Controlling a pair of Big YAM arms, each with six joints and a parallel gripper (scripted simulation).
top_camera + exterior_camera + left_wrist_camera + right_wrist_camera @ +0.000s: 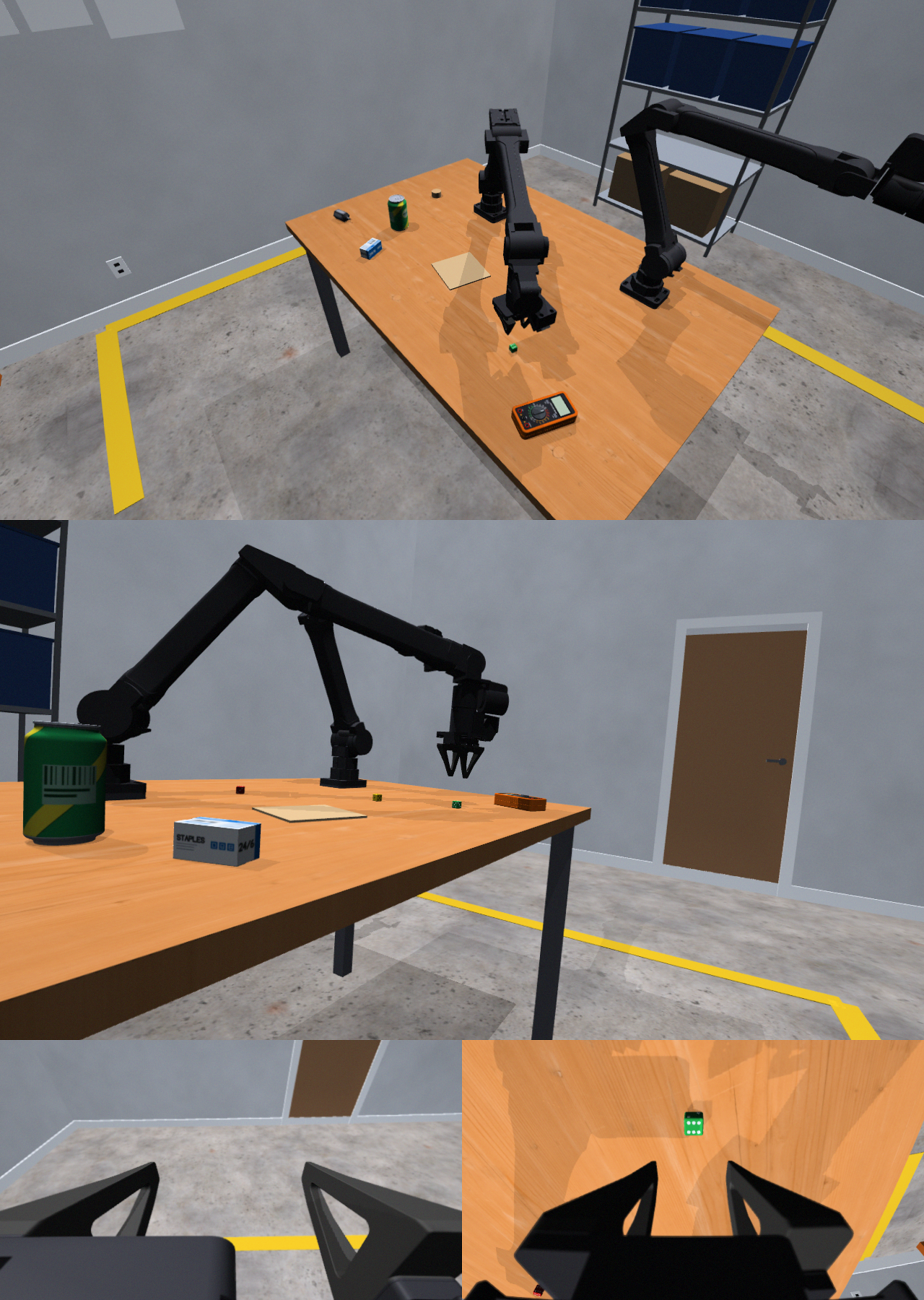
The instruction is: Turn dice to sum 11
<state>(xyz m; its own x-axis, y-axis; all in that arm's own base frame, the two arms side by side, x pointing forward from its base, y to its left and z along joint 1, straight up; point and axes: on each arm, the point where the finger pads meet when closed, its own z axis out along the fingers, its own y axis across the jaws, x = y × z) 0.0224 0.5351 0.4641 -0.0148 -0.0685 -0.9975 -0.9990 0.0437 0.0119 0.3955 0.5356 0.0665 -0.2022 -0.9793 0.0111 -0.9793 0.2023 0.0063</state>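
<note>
Now: right hand 70 mm above the green die. From my right hand the other things lie so: yellow die: 170 mm behind, 70 mm below, 60 mm to the right; tan mat: 320 mm to the right, 120 mm behind, 80 mm below; red die: 400 mm behind, 250 mm to the right, 70 mm below.
</note>
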